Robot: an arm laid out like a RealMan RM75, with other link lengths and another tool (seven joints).
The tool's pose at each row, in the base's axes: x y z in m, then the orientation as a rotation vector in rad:
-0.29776 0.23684 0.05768 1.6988 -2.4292 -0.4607
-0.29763 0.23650 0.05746 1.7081 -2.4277 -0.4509
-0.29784 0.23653 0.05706 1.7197 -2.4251 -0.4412
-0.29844 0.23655 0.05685 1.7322 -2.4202 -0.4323
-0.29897 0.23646 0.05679 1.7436 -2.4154 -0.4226
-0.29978 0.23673 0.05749 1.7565 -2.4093 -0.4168
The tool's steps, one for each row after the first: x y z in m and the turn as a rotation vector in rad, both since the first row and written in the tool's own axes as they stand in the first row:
0.00028 -0.00029 0.00011 0.0069 0.0027 -0.0055
0.00035 -0.00023 0.00056 0.0141 0.0053 -0.0127
0.00056 0.00024 0.00093 0.0200 0.0086 -0.0211
0.00083 0.00067 0.00112 0.0259 0.0126 -0.0287
0.00082 0.00170 0.00074 0.0300 0.0149 -0.0379

